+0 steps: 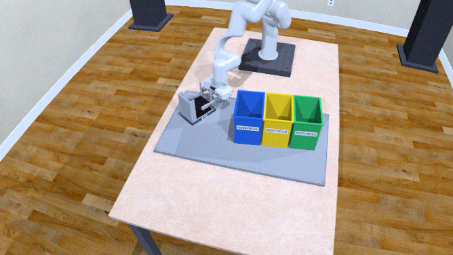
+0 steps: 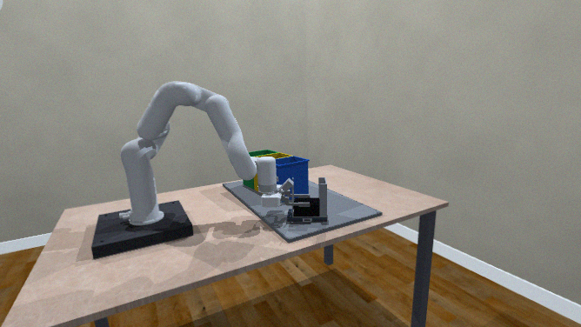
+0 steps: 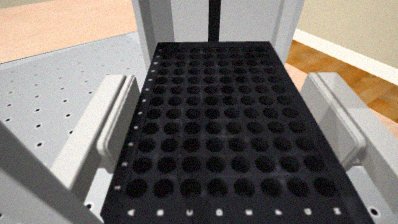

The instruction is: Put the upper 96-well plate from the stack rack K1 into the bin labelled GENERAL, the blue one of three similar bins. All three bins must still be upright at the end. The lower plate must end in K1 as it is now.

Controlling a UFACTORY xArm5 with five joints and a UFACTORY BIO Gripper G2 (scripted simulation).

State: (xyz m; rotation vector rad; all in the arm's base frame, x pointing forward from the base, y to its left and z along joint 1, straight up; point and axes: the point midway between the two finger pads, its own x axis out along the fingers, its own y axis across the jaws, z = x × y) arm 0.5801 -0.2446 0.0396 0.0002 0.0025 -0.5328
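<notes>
My hand is 60 mm short of the blue bin labelled general, 270 mm to the right of it and 20 mm below it. From my hand the other things lie so: yellow recycle bin 40 mm ahead, 400 mm to the left, 20 mm above; green bin 20 mm ahead, 530 mm to the left, 20 mm above.
</notes>
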